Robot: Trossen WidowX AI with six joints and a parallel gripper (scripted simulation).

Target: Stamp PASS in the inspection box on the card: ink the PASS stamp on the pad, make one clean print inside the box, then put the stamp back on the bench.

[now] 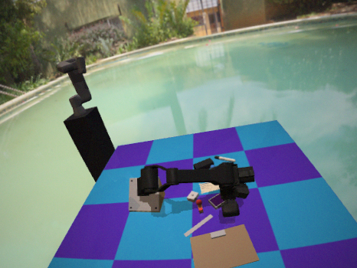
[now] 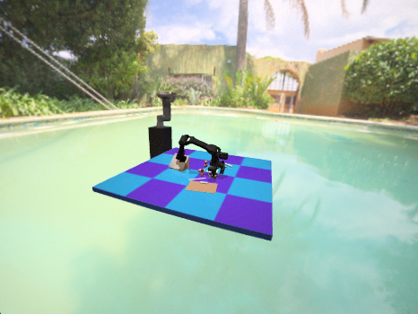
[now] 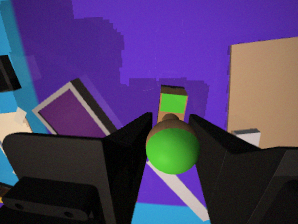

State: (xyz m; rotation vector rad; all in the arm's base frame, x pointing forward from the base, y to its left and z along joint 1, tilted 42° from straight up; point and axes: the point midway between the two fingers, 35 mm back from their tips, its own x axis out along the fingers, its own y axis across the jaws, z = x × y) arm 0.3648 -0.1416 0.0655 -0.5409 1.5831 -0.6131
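The ink pad is 4 cm behind my gripper tip, 9 cm to the left of it and 4 cm below it. The rest, counted from my gripper tip: red-knobbed stamp 13 cm behind, 5 cm to the left, 3 cm below; green-knobbed stamp right at my gripper tip; grey strip 14 cm behind, 3 cm to the right, 5 cm below.
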